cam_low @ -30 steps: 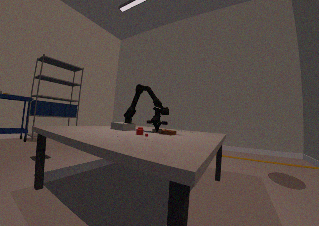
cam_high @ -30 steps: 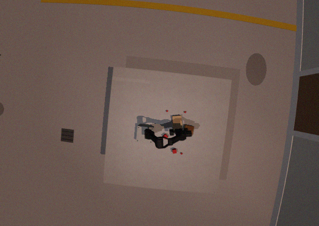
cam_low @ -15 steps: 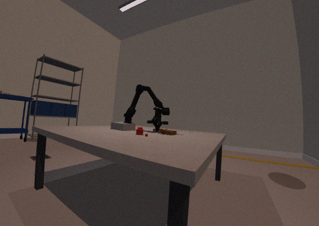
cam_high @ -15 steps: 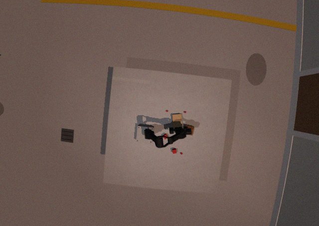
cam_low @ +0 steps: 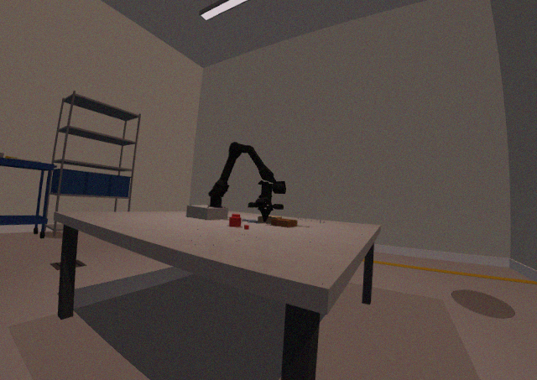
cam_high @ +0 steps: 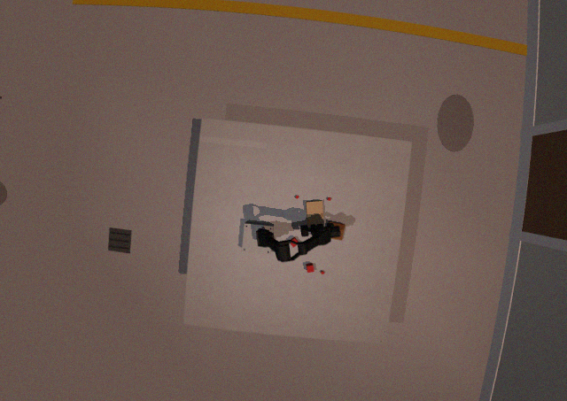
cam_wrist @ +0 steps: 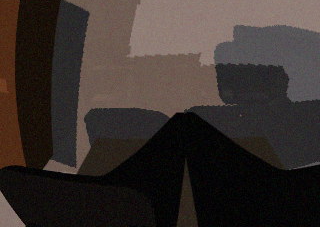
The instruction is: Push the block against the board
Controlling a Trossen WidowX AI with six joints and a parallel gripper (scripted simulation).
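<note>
The board is 80 mm to the left of my gripper tip, 20 mm behind it and 10 mm above it. Also, from my gripper tip: square block 120 mm ahead, 10 mm above.
</note>
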